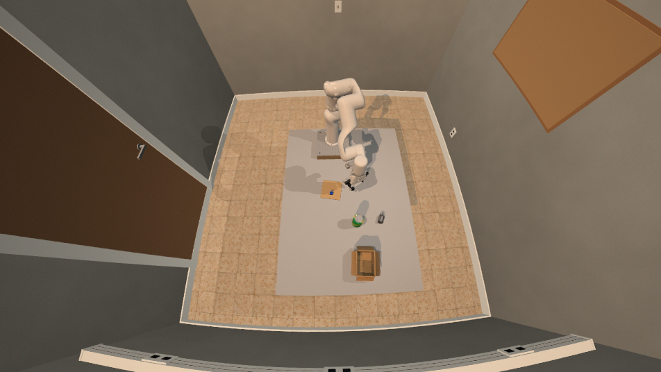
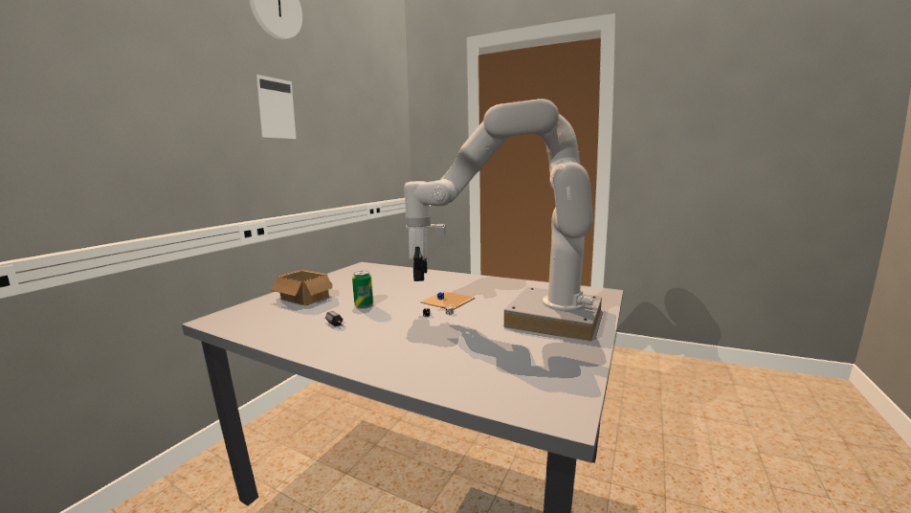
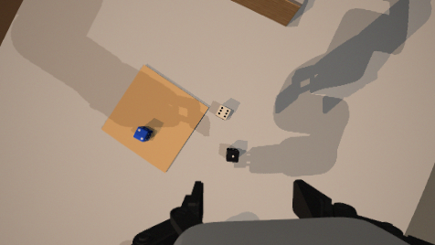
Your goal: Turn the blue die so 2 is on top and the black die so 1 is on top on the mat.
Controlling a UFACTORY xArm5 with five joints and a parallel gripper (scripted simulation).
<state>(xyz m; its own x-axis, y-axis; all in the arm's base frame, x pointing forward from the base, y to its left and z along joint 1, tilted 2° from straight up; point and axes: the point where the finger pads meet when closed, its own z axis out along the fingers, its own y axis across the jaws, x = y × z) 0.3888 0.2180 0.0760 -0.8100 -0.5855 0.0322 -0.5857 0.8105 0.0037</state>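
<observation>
The black die lies 10 mm behind my hand, 10 mm to the right of it and 130 mm below it. Round my hand: white die 60 mm behind, 60 mm to the right, 130 mm below; then mat 20 mm ahead, 160 mm to the right, 140 mm below; then blue die 50 mm ahead, 150 mm to the right, 130 mm below.
</observation>
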